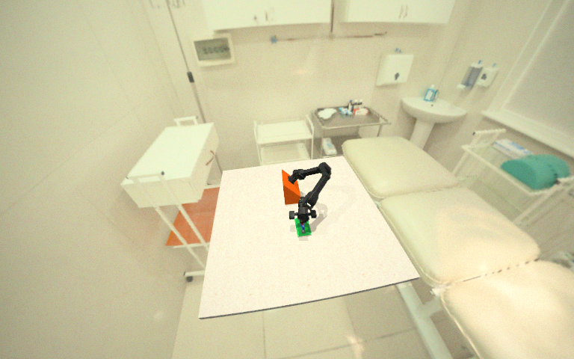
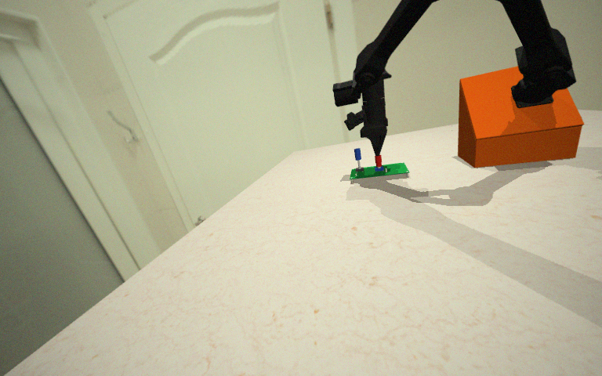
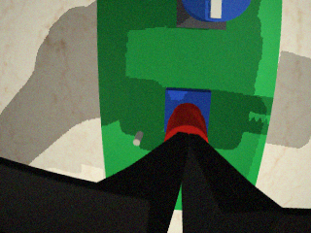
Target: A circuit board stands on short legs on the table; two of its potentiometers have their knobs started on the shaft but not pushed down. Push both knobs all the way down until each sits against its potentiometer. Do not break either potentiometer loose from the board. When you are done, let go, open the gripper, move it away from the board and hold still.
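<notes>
Now: gripper tip 60 mm short of the blue knob and 20 mm below it. From my gripper tip the other things lie so: red knob (20 mm below).
</notes>
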